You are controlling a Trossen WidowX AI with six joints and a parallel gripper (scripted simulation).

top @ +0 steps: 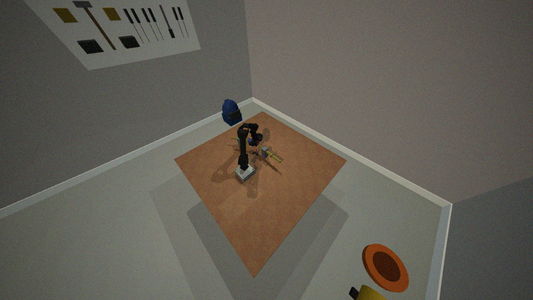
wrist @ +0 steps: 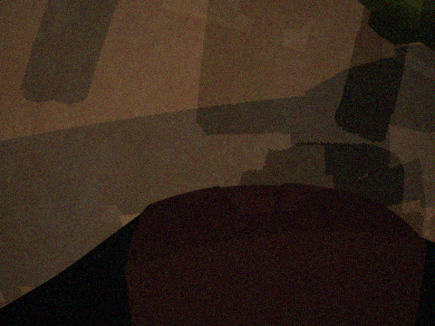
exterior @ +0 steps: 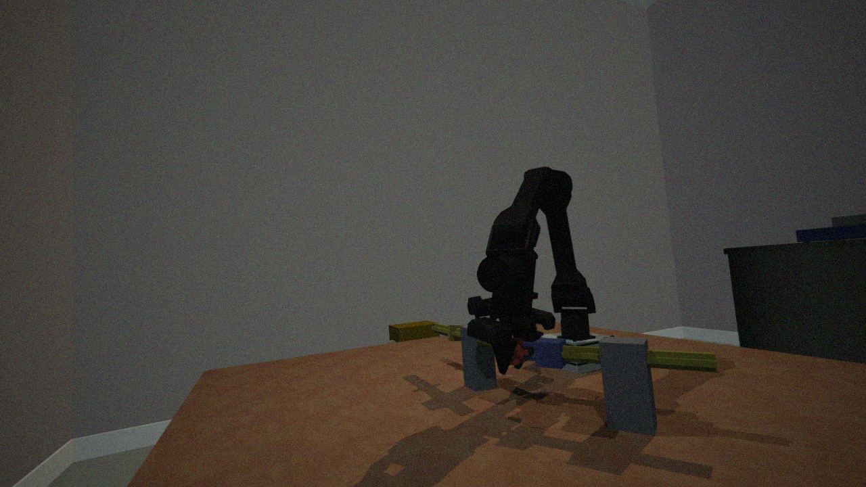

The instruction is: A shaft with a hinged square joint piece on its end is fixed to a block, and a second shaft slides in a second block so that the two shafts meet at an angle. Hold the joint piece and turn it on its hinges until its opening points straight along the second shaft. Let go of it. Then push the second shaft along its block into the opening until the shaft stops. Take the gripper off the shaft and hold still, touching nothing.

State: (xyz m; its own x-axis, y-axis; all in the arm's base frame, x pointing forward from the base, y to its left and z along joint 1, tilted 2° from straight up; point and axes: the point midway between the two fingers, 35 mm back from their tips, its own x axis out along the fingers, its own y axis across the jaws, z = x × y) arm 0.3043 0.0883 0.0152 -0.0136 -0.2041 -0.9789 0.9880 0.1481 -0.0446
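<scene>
Now: gripper tip 4 cm below the red piece and 1 cm to the right of it.
</scene>
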